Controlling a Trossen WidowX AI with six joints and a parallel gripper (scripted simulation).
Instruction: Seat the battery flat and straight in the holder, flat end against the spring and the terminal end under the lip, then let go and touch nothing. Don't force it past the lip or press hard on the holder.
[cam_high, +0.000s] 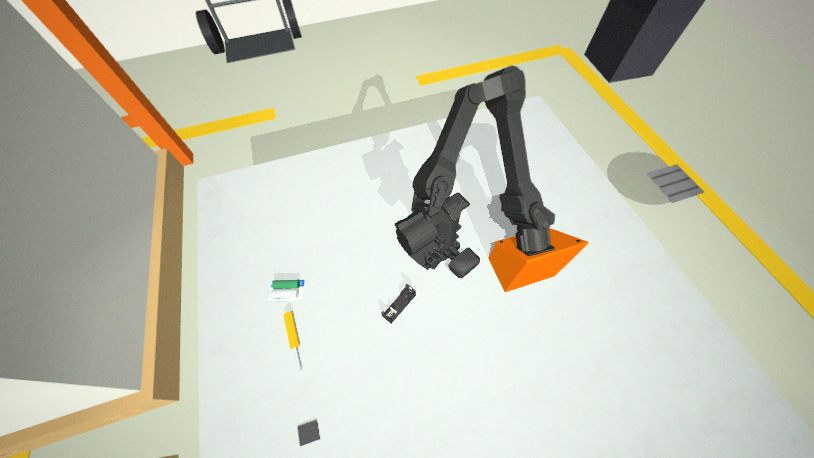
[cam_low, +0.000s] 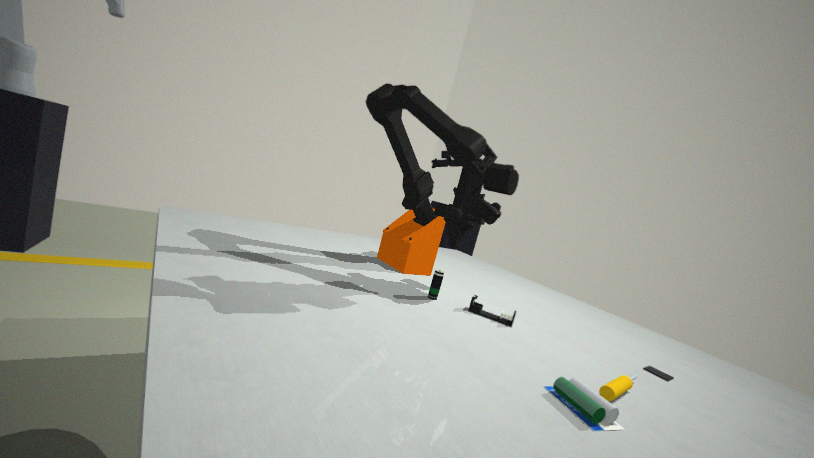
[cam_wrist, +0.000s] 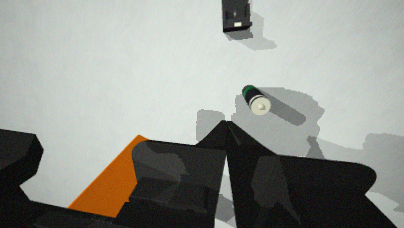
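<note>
Right now the battery is 9 cm below my gripper tip, 4 cm to the right of it and 2 cm ahead of it. Also, from my gripper tip: yellow-handled screwdriver: 40 cm ahead, 11 cm below, 10 cm to the left.
</note>
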